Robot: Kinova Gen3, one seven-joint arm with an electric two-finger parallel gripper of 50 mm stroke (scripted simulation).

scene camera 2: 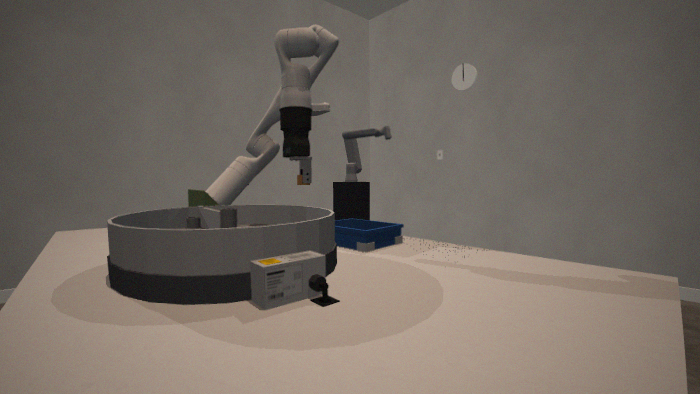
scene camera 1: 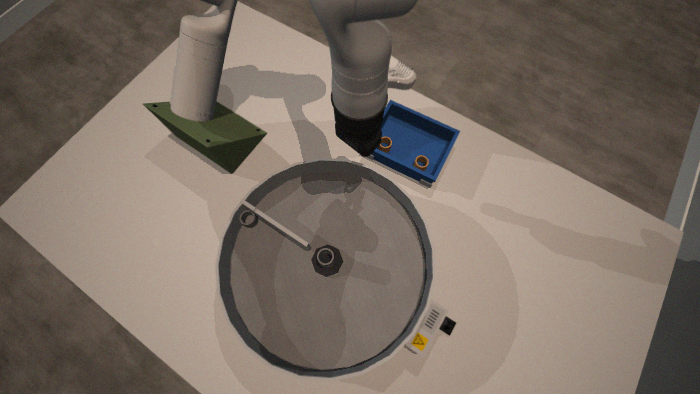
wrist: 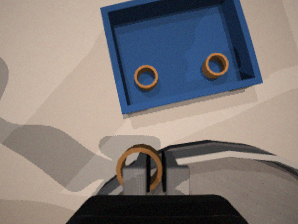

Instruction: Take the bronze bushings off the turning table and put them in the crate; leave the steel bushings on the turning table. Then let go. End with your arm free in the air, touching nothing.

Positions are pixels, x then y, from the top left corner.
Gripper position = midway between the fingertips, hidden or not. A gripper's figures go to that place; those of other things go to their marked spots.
My gripper (scene camera 2: pixel 305 183): 80 cm from the lens. A blue crate (scene camera 2: pixel 363 235) is 75 cm from the lens.
